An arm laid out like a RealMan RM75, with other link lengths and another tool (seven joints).
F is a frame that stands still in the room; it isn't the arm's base.
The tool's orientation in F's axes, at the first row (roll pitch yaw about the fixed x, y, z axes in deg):
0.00, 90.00, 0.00
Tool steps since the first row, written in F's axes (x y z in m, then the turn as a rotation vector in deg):
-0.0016, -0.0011, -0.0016, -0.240, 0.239, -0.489
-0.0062, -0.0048, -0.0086, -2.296, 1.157, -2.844
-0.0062, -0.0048, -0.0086, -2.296, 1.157, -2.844
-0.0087, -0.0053, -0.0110, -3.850, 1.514, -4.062
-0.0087, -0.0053, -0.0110, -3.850, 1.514, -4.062
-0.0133, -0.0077, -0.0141, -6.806, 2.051, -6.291
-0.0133, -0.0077, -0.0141, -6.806, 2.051, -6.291
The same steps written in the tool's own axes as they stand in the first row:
0.0016, -0.0011, -0.0016, 0.489, 0.239, -0.240
0.0086, -0.0048, -0.0062, 2.844, 1.157, -2.296
0.0086, -0.0048, -0.0062, 2.844, 1.157, -2.296
0.0110, -0.0053, -0.0087, 4.062, 1.514, -3.850
0.0110, -0.0053, -0.0087, 4.062, 1.514, -3.850
0.0141, -0.0077, -0.0133, 6.291, 2.051, -6.806
0.0141, -0.0077, -0.0133, 6.291, 2.051, -6.806

